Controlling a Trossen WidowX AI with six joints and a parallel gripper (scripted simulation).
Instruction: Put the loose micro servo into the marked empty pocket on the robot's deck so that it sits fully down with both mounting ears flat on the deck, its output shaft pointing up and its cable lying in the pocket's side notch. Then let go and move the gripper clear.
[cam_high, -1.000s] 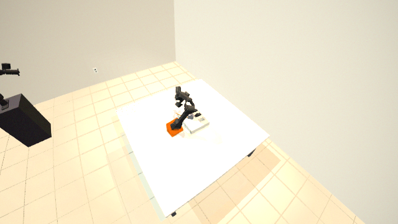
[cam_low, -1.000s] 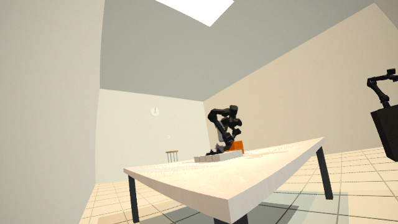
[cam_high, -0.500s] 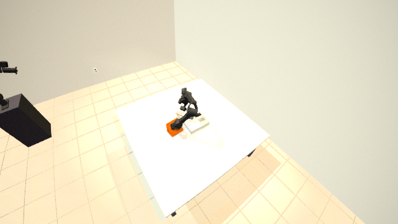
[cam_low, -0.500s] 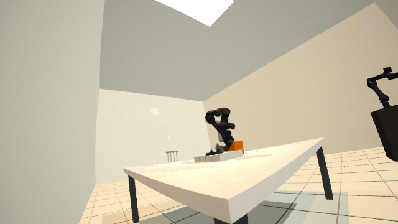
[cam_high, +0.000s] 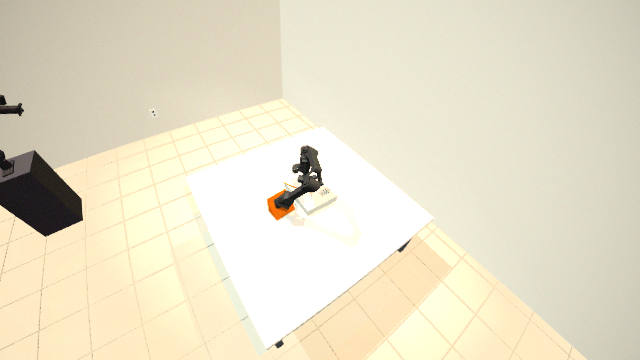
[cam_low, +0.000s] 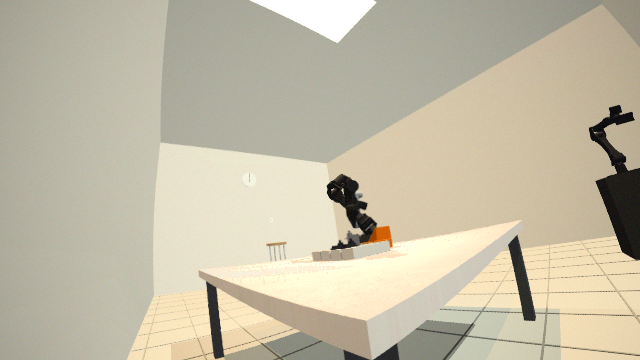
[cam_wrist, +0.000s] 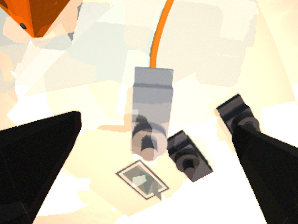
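Now: gripper tip 110 mm above the white robot deck, 20 mm to the left of it and 10 mm past it.
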